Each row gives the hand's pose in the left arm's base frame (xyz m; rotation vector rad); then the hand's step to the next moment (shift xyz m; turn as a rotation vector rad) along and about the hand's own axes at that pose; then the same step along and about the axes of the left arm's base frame.
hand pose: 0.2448 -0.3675 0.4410 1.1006 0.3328 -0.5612
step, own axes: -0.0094 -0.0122 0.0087 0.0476 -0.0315 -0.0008
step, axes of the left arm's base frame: -0.0149 -0.0095 -0.0005 0.0205 -0.0222 -0.0484
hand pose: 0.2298 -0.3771 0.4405 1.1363 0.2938 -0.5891
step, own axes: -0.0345 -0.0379 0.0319 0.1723 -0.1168 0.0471
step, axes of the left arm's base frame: -0.0523 -0.0302 0.0015 0.0691 -0.1269 -0.1571
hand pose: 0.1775 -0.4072 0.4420 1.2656 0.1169 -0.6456
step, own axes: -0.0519 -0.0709 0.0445 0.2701 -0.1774 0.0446
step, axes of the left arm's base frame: -0.0904 -0.0311 -0.0237 0.1189 -0.1715 -0.2507
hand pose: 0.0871 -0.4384 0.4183 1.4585 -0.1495 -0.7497
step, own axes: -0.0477 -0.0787 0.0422 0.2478 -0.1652 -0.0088
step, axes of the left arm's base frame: -0.0877 -0.0043 -0.0504 0.1343 -0.1155 -0.2396
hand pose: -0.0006 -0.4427 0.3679 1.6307 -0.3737 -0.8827
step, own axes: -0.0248 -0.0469 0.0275 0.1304 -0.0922 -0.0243
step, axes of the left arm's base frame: -0.0464 0.0098 -0.0364 0.0836 -0.0457 -0.1305
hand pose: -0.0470 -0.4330 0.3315 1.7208 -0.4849 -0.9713
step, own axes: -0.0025 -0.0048 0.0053 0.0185 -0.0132 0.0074
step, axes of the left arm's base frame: -0.0063 0.0004 -0.0041 0.0032 -0.0129 -0.0199
